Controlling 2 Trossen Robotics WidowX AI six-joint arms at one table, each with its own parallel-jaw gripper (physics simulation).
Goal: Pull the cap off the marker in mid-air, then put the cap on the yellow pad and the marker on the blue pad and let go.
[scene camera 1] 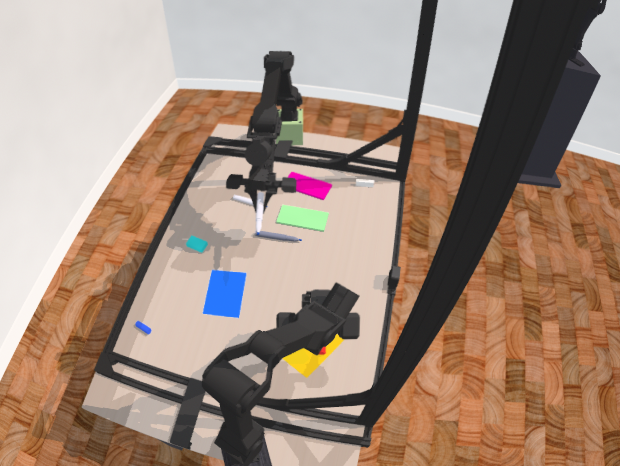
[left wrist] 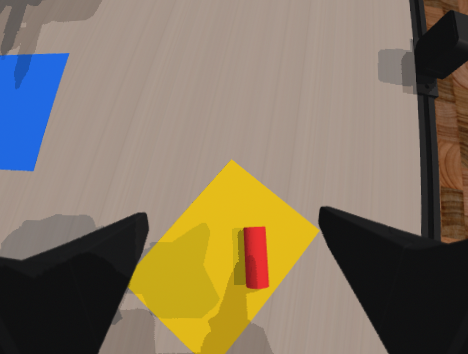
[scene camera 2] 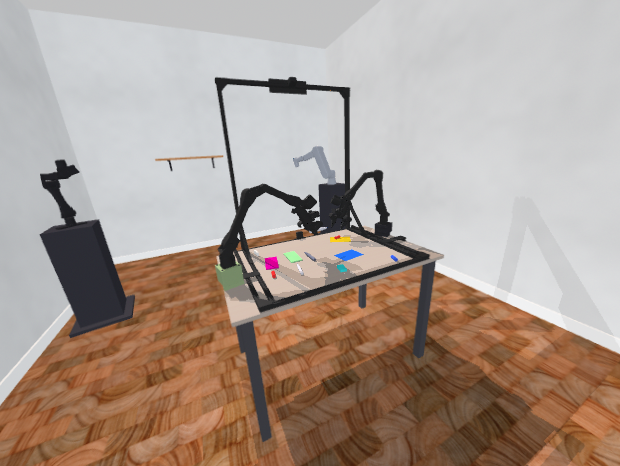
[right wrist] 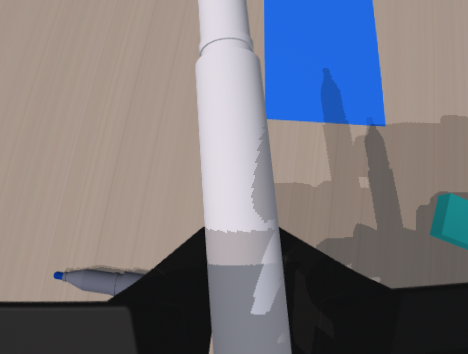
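Pixels of known places: left gripper, fingertip midpoint: (left wrist: 234, 218) (scene camera 2: 336, 228); right gripper, fingertip midpoint: (scene camera 1: 259, 213) (scene camera 2: 316, 234) (right wrist: 238, 239); left arm's base at its link origin: (scene camera 1: 243, 450) (scene camera 2: 383, 223); right arm's base at its link origin: (scene camera 1: 289, 116) (scene camera 2: 228, 265).
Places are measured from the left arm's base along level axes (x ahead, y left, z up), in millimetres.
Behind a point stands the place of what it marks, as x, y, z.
The red cap (scene camera 1: 322, 350) {236, -250, -70} (scene camera 2: 337, 237) {264, -247, -75} (left wrist: 256, 257) {254, -253, -69} lies on its side on the yellow pad (scene camera 1: 305, 365) {212, -199, -87} (left wrist: 225, 200) {308, -242, -87}, inside its edges. My left gripper (left wrist: 234, 218) {284, -245, 3} is open and empty above it, one finger on each side of the cap in the left wrist view; its fingertips are hidden in scene camera 1. My right gripper (right wrist: 238, 239) {614, -176, 62} (scene camera 1: 260, 202) {614, -176, 62} is shut on the white marker (right wrist: 232, 140) {591, -175, 97} (scene camera 1: 259, 217) {570, -170, 96}, held in mid-air, its uncapped blue tip showing in scene camera 1. The blue pad (scene camera 1: 224, 295) {471, -31, -87} (scene camera 2: 349, 255) {485, -25, -87} (left wrist: 25, 110) {468, -51, -87} (right wrist: 320, 40) {476, -34, -87} lies on the table, crossed by shadows.
A grey marker (scene camera 1: 280, 236) {624, -230, -70} (right wrist: 92, 281) {613, -263, -71} lies below the held one. A teal block (scene camera 1: 196, 244) {661, 28, -73} (right wrist: 452, 220) {657, 8, -73}, a light green block (scene camera 1: 302, 217) {687, -313, -80}, a magenta block (scene camera 1: 313, 186) {809, -382, -80}, a white block (scene camera 1: 364, 183) {775, -550, -73}, a white stick (scene camera 1: 241, 200) {807, -139, -77} and a small blue cylinder (scene camera 1: 143, 327) {404, 221, -68} lie around the table.
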